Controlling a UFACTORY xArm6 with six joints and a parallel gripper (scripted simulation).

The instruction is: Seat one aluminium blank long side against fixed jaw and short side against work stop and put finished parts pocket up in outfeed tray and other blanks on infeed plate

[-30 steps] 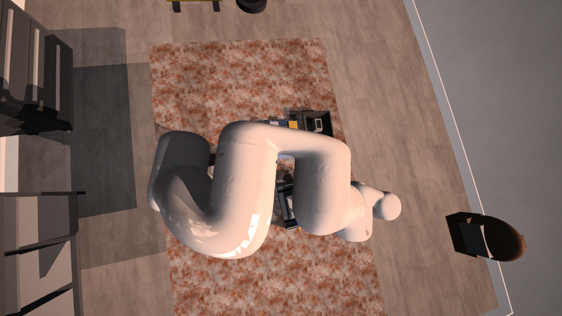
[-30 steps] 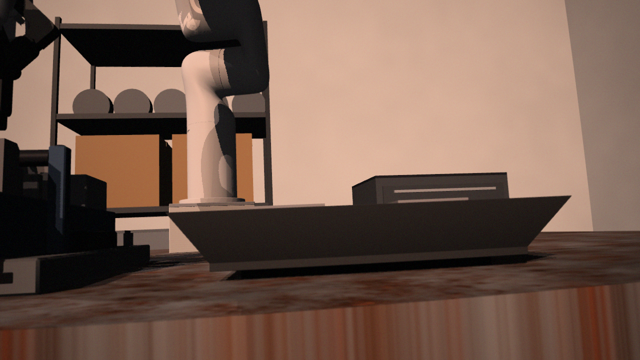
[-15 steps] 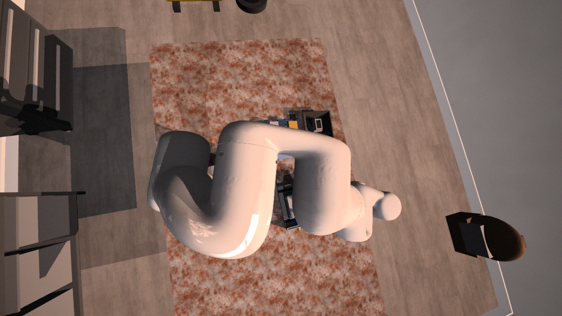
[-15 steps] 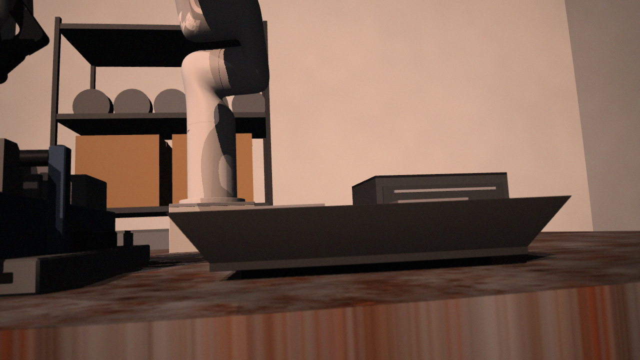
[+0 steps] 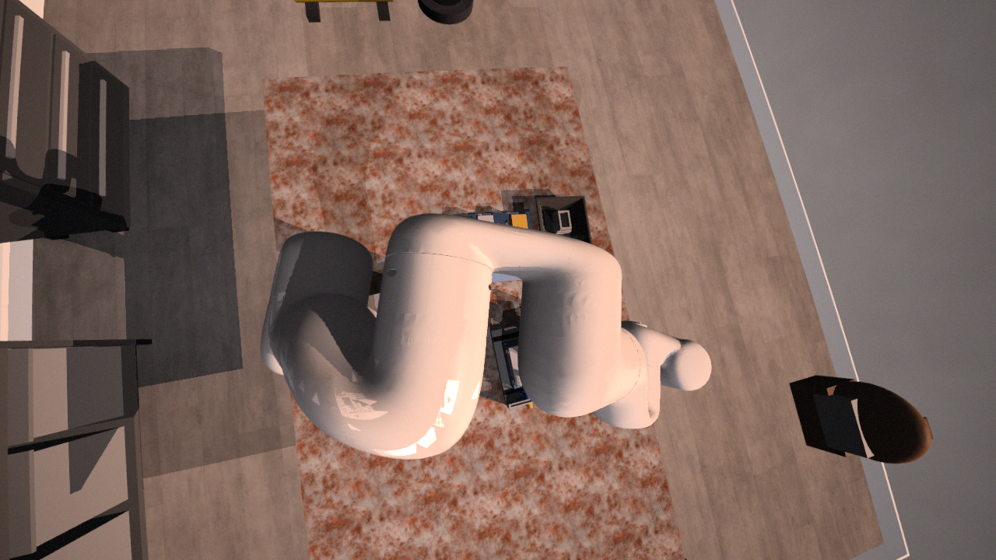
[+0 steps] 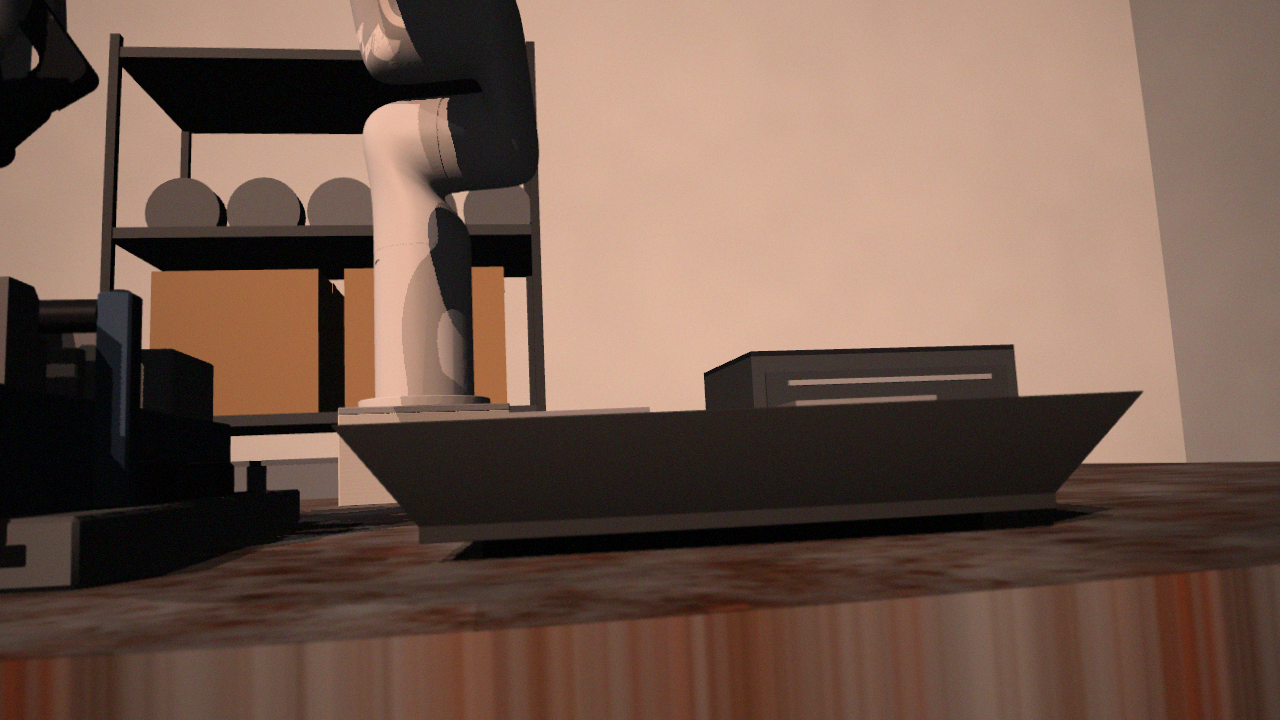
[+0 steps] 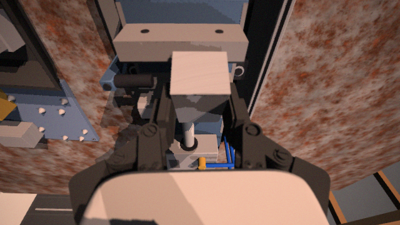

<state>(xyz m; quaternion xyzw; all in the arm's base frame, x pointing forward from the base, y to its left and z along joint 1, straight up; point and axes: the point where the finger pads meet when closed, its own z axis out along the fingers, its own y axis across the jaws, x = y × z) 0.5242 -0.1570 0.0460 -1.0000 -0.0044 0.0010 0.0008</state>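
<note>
The vise piston rod is 90 mm behind my hand, 10 mm to the left of it and 50 mm below it. Round my hand: vise body 70 mm behind, 10 mm to the left, 90 mm below; brass blank 90 mm behind, 360 mm to the left, 100 mm below.
</note>
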